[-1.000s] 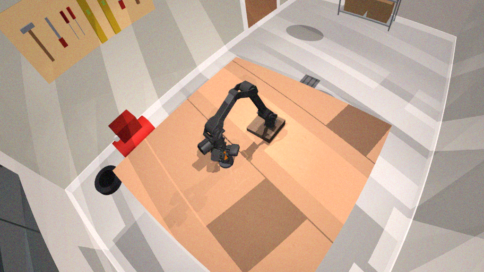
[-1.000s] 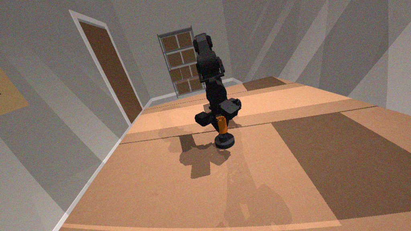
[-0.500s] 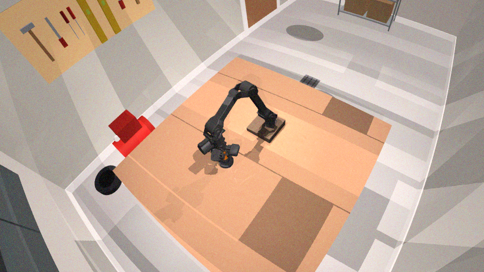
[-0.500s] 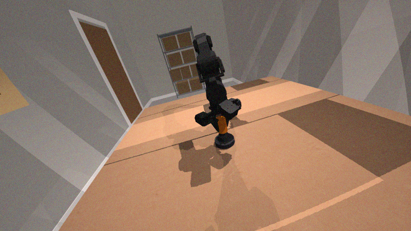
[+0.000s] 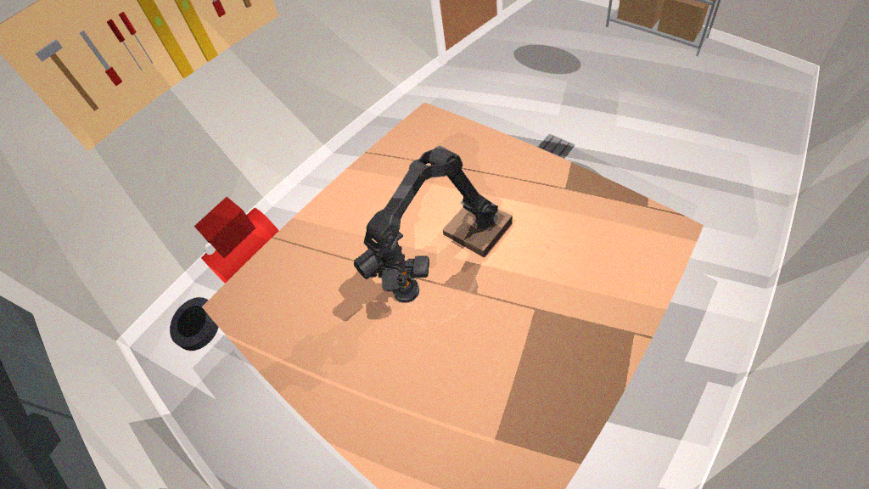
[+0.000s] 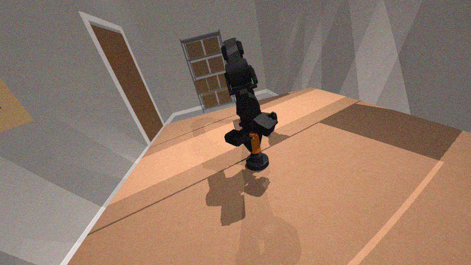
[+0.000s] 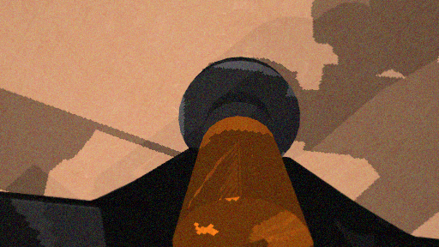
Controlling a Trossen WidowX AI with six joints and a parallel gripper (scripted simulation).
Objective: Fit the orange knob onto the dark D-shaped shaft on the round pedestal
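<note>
Now: gripper tip 2 cm below the orange knob. Round my gripper tip: dark round pedestal: 4 cm below.
</note>
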